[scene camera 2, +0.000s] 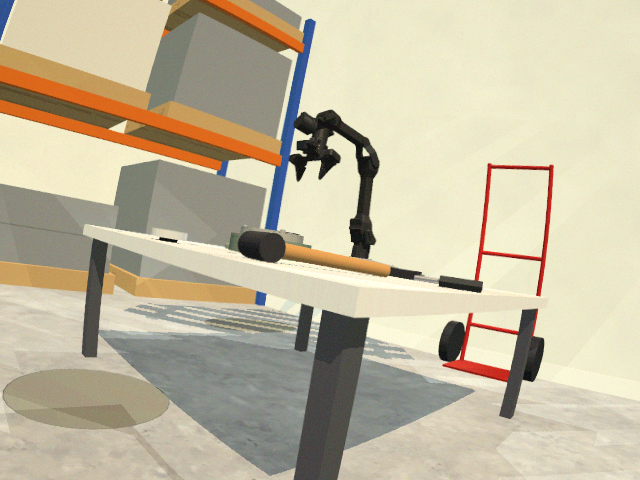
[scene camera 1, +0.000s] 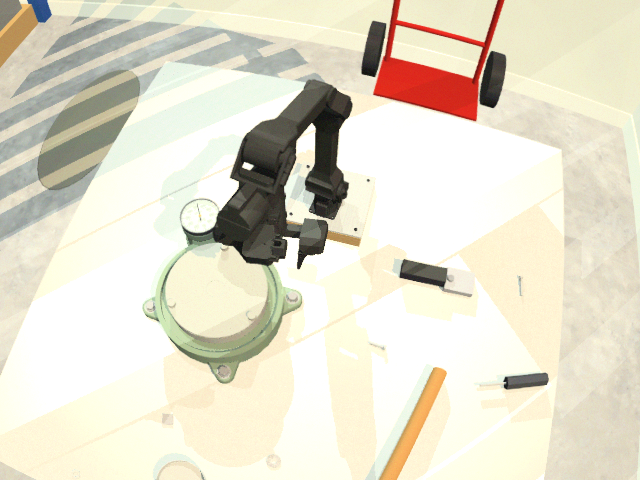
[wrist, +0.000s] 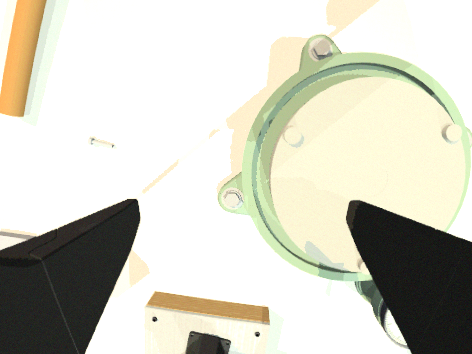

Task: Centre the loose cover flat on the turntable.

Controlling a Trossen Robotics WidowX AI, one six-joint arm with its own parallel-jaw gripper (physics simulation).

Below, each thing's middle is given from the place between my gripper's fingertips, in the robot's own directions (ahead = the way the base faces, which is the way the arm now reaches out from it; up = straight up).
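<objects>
Positions counted from my hand: round cover (scene camera 1: 214, 296) 14 cm to the right, 1 cm ahead, 20 cm below; hammer (scene camera 2: 269, 247) far to the left, a fair way ahead, a fair way below. Going by their middles, the round cover is the nearest to my hand of the things named here.
</objects>
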